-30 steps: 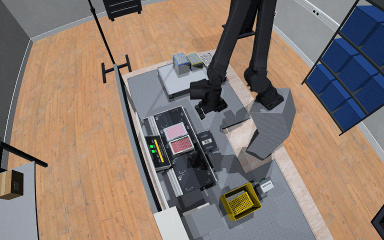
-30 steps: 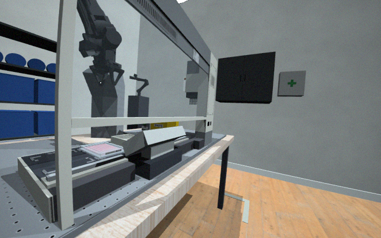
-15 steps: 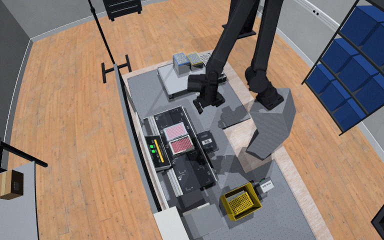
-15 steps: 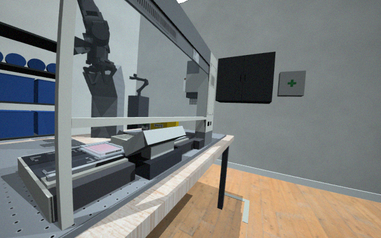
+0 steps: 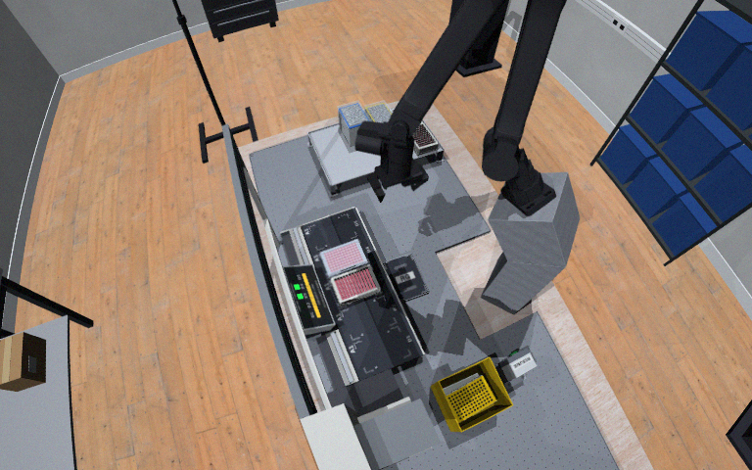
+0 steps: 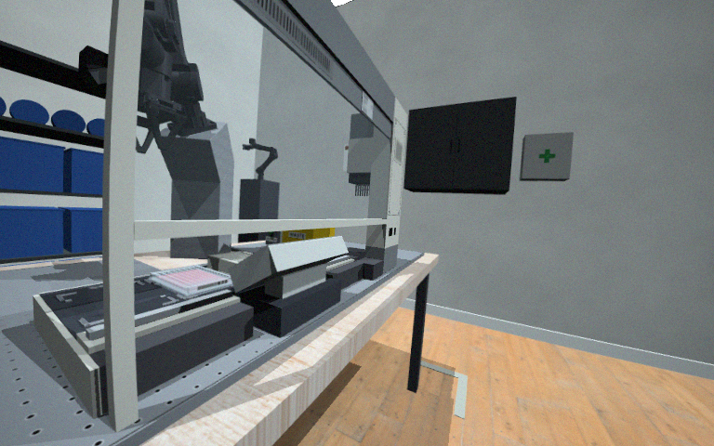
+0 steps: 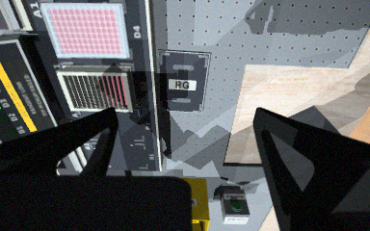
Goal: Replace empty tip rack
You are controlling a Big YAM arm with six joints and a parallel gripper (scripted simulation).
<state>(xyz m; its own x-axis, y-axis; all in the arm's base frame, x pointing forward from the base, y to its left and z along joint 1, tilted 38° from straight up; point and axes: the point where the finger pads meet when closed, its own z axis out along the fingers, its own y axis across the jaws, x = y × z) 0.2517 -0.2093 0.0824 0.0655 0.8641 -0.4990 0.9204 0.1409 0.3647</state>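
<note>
Now: hand 210 mm past the clear tip-rack cover, 460 mm to the left of it and 170 mm above it. From my hand the other things lie so: spare nest (20 mm ahead, 120 mm to the left, 290 mm below); pink plate (170 mm ahead, 10 mm to the right, 250 mm below); frame post (340 mm ahead, 180 mm to the right, 60 mm below).
</note>
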